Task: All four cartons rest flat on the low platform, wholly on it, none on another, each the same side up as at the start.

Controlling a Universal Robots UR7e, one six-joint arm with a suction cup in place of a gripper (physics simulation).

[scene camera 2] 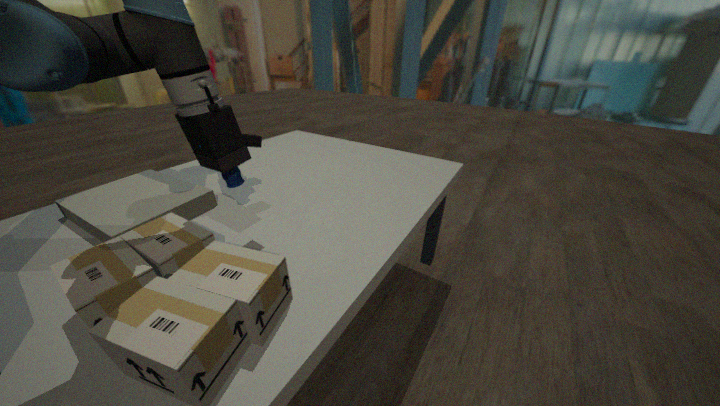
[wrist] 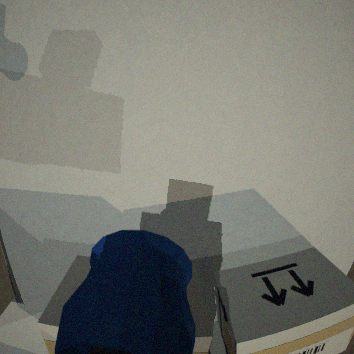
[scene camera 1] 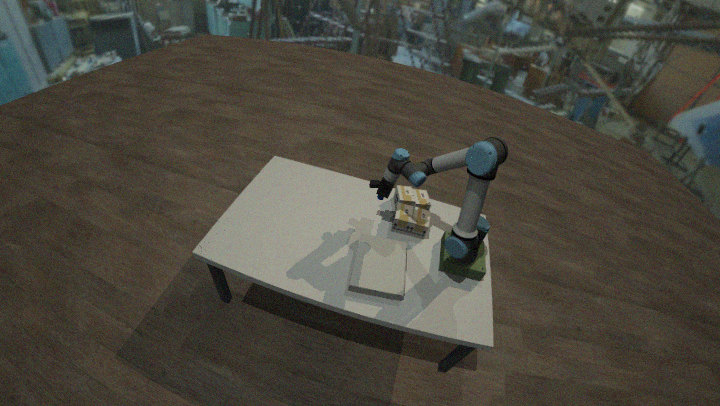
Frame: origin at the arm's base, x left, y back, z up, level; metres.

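Seen in the pictures: hand, its tool point: (scene camera 2: 235, 183) (wrist: 139, 271) (scene camera 1: 380, 197).
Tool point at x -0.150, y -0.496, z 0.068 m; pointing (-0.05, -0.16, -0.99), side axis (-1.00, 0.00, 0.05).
Observation:
A point is followed by its place in that frame.
Four white cartons with tan tape stand close together on the table, off the low platform. In scene camera 2 they show as a near carton (scene camera 2: 161, 327) @(x -0.336, y -0.263, z 0.025 m), a right carton (scene camera 2: 236, 269) @(x -0.323, y -0.371, z 0.025 m), a left carton (scene camera 2: 95, 274) @(x -0.166, y -0.244, z 0.026 m) and a far carton (scene camera 2: 163, 239) @(x -0.158, y -0.340, z 0.025 m). Arrows on the two nearest point up. The group of cartons (scene camera 1: 404, 220) @(x -0.081, y -0.340, z 0.023 m) also shows in scene camera 1; one carton (wrist: 295, 300) @(x -0.295, y -0.410, z -0.002 m) shows at the lower right of the wrist view. The low platform (scene camera 1: 378, 274) @(x 0.268, y -0.392, z -0.023 m) (scene camera 2: 108, 201) @(x 0.215, y -0.345, z -0.023 m) bears no carton. My blue suction cup (scene camera 1: 380, 197) (scene camera 2: 233, 180) (wrist: 140, 250) hangs beside the group, with nothing attached; it partly hides a carton in the wrist view.
The white table (scene camera 1: 282, 216) @(x 0.065, y -0.961, z -0.071 m) (scene camera 2: 342, 201) @(x -0.226, y -0.755, z -0.071 m) carries everything; one long edge runs close by the cartons. The arm's green base (scene camera 1: 462, 269) @(x 0.101, y 0.008, z -0.017 m) stands at the right end in scene camera 1. Shadows of the arm fall across the table and the platform.

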